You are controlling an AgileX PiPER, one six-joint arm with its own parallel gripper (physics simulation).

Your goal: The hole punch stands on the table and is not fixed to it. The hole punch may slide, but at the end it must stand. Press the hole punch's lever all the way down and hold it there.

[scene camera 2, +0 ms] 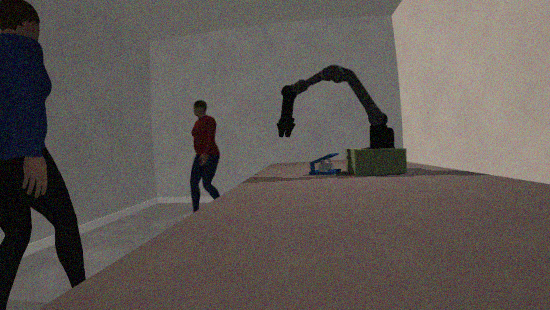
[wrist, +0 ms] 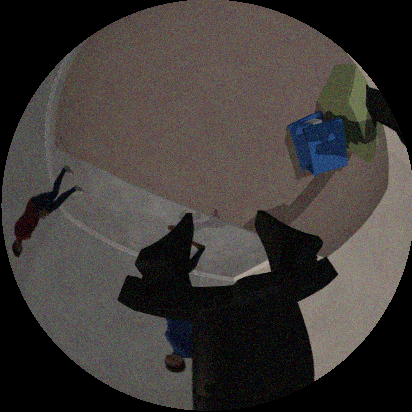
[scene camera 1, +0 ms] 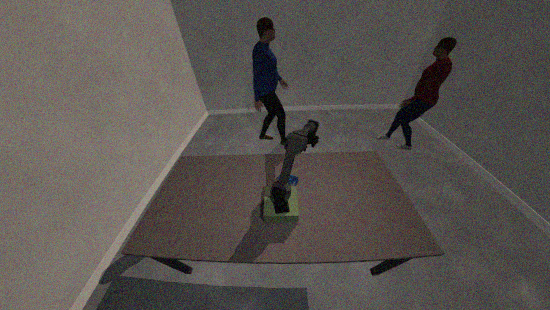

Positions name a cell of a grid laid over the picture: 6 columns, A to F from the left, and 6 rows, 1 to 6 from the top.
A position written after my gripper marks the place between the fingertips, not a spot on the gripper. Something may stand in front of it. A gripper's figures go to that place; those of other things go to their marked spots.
Labels:
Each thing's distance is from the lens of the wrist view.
my gripper (wrist: D4): 0.13 m
blue hole punch (wrist: E2): 0.31 m

